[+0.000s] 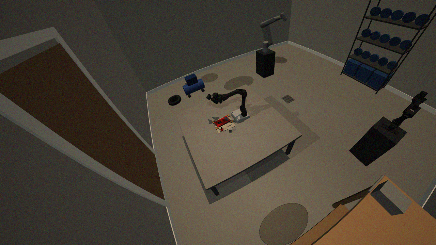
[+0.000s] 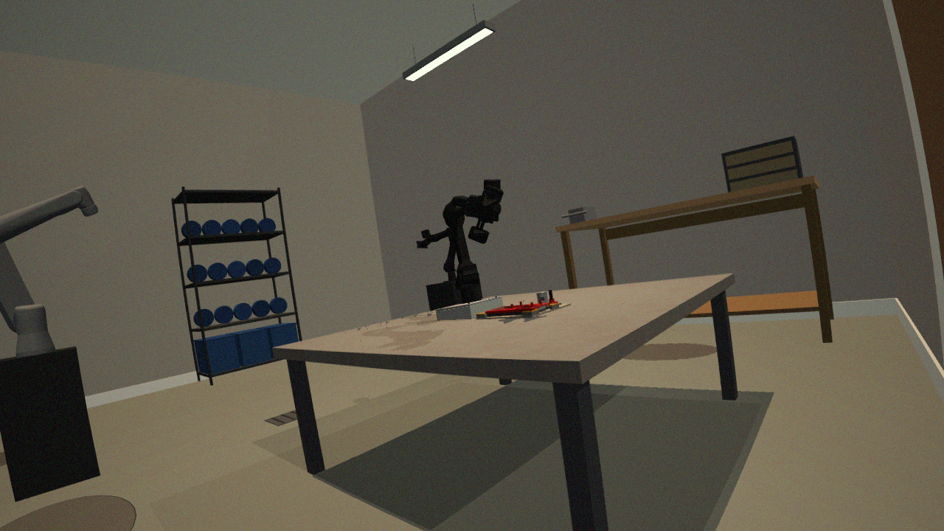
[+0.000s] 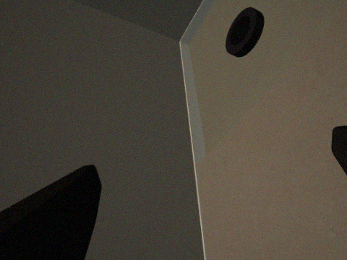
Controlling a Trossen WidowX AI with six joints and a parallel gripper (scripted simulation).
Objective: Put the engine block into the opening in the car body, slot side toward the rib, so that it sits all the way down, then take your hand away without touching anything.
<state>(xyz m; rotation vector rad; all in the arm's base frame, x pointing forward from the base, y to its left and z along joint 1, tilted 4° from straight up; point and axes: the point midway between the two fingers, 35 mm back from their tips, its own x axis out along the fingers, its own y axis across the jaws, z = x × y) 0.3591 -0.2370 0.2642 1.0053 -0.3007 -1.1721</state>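
Right now my gripper tip is 8 cm past the grey engine block, 38 cm to the right of it and 30 cm above it.
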